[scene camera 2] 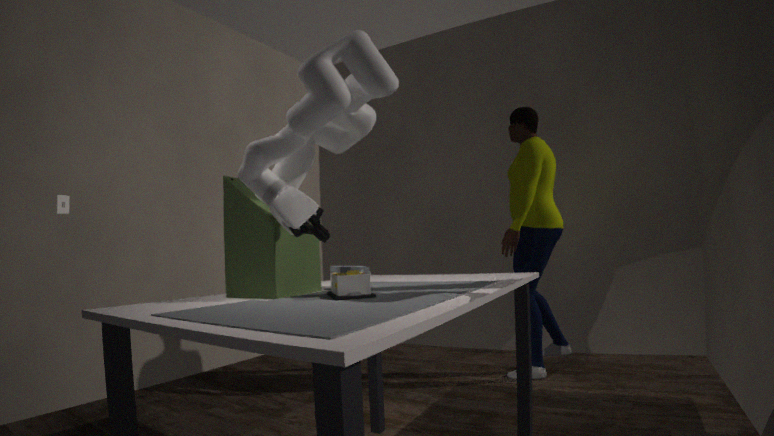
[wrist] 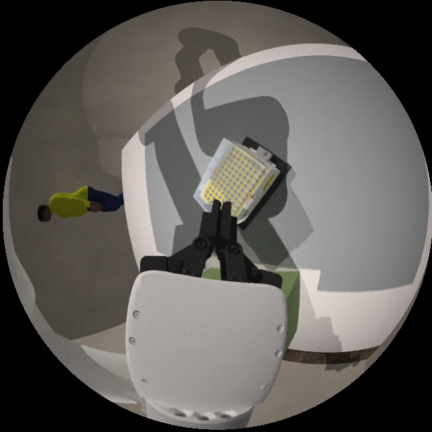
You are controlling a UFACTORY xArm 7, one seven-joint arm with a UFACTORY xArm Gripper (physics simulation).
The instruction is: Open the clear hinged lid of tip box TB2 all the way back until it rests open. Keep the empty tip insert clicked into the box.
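Frame: origin at the arm's base, x ahead, y left, z up, level; centimetres.
Seen in the pictures: gripper, fingertip midpoint: (scene camera 2: 327, 238).
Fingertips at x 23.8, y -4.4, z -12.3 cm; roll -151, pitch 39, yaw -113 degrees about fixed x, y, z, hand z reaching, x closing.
A point is followed by its place in that frame.
The tip box TB2 (scene camera 2: 350, 284) {x 30.5, y -4.5, z -24.3 cm} (wrist: 241, 176) is a white box on a dark base on the table mat. Its yellow insert (wrist: 232, 172) with a grid of grey holes sits in the box. The clear lid (scene camera 2: 349, 268) {x 30.5, y -4.6, z -20.2 cm} (wrist: 216, 162) is closed over the insert; its see-through edge shows along the left side in the wrist view. My gripper (scene camera 2: 326, 236) {x 23.8, y -4.4, z -12.3 cm} (wrist: 219, 210) is shut and empty. It hangs above the box, a little to its left in the scene view, with a gap between the fingertips and the lid. The fingers overlap the lower corner of the box in the wrist view.
A tall green block (scene camera 2: 251, 254) {x 1.2, y -10.5, z -15.7 cm} (wrist: 292, 300) stands on the table beside the box, close behind the gripper. The grey mat (scene camera 2: 303, 319) {x 39.9, y -34.1, z -27.9 cm} (wrist: 360, 175) lies on the white table (scene camera 2: 216, 330) {x 32.2, y -47.8, z -28.2 cm} (wrist: 345, 320). A person (scene camera 2: 536, 189) (wrist: 70, 205) in a yellow top stands beyond the table.
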